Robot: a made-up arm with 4 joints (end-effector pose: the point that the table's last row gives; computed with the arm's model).
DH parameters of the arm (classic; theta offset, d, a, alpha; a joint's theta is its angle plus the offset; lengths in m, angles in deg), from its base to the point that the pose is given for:
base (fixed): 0 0 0 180
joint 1: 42.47 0 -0.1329 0
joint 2: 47.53 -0.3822 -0.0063 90
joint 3: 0 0.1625 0.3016 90
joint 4: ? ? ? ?
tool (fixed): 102.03 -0.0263 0 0
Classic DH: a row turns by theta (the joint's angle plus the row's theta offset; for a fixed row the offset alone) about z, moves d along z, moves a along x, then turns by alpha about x.
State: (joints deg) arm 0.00 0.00 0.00 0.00
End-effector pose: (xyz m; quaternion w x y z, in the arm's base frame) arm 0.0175 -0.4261 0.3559 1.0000 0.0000 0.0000 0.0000
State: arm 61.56 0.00 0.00 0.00
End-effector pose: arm -0.3664 -0.2183 0.3559 0.8591 0.0000 0.0000 -0.5117
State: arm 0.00 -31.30 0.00 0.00
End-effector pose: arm 0.2687 -0.2910 0.3559 0.9629 0.0000 0.0000 0.2698
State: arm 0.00 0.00 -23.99 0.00
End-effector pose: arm 0.0175 -0.3917 0.5705 0.9782 -0.2078 0.0000 0.0000
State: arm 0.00 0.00 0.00 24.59
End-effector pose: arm 0.1135 -0.4257 0.3559 0.9771 0.0000 0.0000 0.2129
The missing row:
joint 4: -12.03 0 0.2255 0
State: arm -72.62 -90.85 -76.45 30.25
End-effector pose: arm -0.2984 0.1339 0.8775 0.0938 0.2456 0.5679 -0.7800
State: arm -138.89 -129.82 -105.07 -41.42
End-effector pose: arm 0.1095 -0.1155 0.8099 0.2440 -0.7197 0.3346 -0.5572
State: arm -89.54 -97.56 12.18 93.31
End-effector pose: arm -0.5121 0.1690 0.2856 0.7640 -0.0725 -0.0775 -0.6364
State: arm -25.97 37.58 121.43 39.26
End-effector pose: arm 0.1913 0.2689 -0.0325 0.4750 0.7877 -0.3746 0.1169
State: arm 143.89 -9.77 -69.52 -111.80
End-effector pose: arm 0.0920 0.0587 0.5379 0.4470 0.5594 -0.1104 0.6893
